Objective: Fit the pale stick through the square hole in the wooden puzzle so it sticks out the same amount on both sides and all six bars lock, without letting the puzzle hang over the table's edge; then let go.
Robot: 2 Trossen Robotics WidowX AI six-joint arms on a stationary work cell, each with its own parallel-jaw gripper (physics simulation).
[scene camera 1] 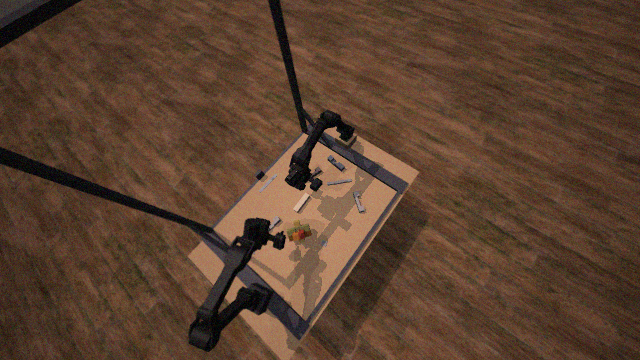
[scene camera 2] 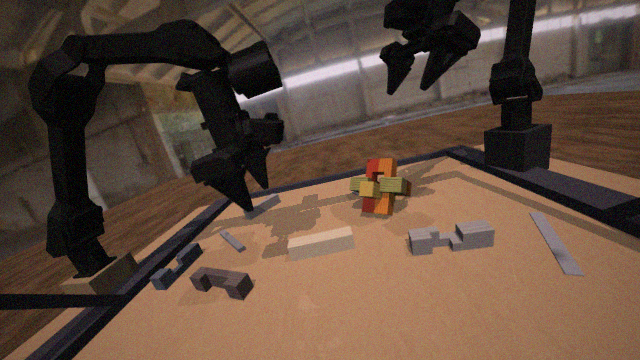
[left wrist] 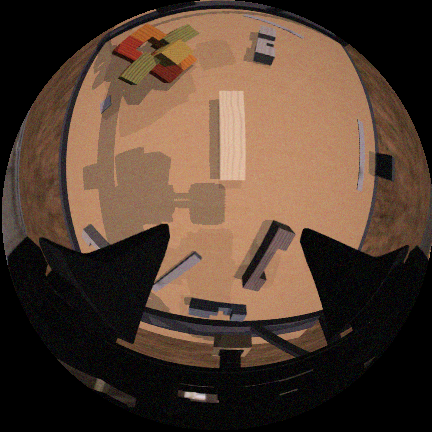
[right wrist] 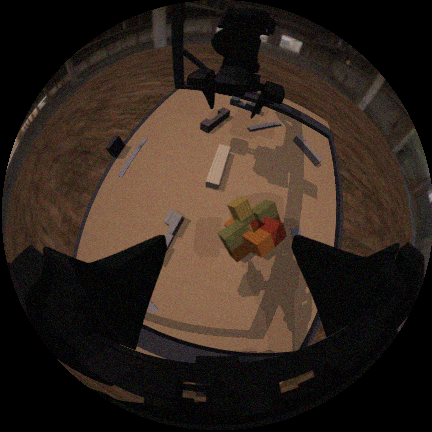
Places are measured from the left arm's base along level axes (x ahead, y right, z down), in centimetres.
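Where they show: left gripper, fingertip midpoint: (scene camera 1: 307, 184) (scene camera 2: 259, 198) (left wrist: 238, 233) (right wrist: 231, 111); right gripper, fingertip midpoint: (scene camera 1: 274, 228) (scene camera 2: 404, 92) (right wrist: 231, 242); left arm's base, origin of the base link: (scene camera 1: 345, 136) (scene camera 2: 96, 267) (left wrist: 230, 352); right arm's base, origin of the base link: (scene camera 1: 254, 299) (scene camera 2: 516, 127).
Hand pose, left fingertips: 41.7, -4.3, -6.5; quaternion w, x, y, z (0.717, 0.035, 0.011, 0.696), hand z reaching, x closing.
Things, the pixels of their top centre, and the offset from my left fingertips, as dx, dy, dz. "spot": a spot on its surface instead.
- pale stick, middle of its top: (left wrist: 232, 131) (scene camera 2: 319, 237) (right wrist: 218, 161) (scene camera 1: 301, 202) +8.2, -0.7, +10.0
- grey notched block, middle of its top: (scene camera 2: 449, 229) (left wrist: 266, 37) (right wrist: 161, 236) +29.3, +4.6, +10.0
- brown notched bar, middle of its top: (left wrist: 267, 264) (scene camera 2: 216, 275) (right wrist: 215, 115) -9.7, +6.3, +10.0
- blue notched bar, middle of its top: (left wrist: 216, 315) (scene camera 2: 175, 259) (right wrist: 246, 101) (scene camera 1: 335, 162) -24.7, -0.7, +10.0
- small grey bar, middle of its top: (left wrist: 171, 276) (scene camera 2: 230, 238) (right wrist: 265, 124) -16.1, -9.9, +12.0
- thin strip, middle of its top: (scene camera 2: 551, 237) +43.4, +8.1, +12.9
- dark rim, surface spot: (scene camera 2: 530, 180) spot: +53.0, -6.6, +11.0
The pale stick (scene camera 1: 302, 202) (scene camera 2: 321, 243) (left wrist: 232, 135) (right wrist: 218, 166) lies flat on the table, apart from the puzzle. The wooden puzzle (scene camera 1: 299, 232) (scene camera 2: 371, 189) (left wrist: 175, 51) (right wrist: 260, 241), of red, orange, green and yellow bars, stands on the table with an opening between its red and orange bars. My left gripper (scene camera 2: 258, 199) (left wrist: 238, 233) (right wrist: 231, 111) is open and empty above the table, to the left of the stick in scene camera 2. My right gripper (scene camera 2: 407, 91) (right wrist: 231, 242) is open and empty, high above the table near the puzzle.
A grey notched block (scene camera 2: 475, 235) (left wrist: 265, 47) lies near the puzzle. A brown notched bar (scene camera 2: 220, 280) (left wrist: 267, 255), a blue notched bar (scene camera 2: 189, 255) and a small grey bar (scene camera 2: 232, 240) lie at the left in scene camera 2. A thin strip (scene camera 2: 555, 245) lies at the right. A dark rim (scene camera 2: 530, 180) borders the table.
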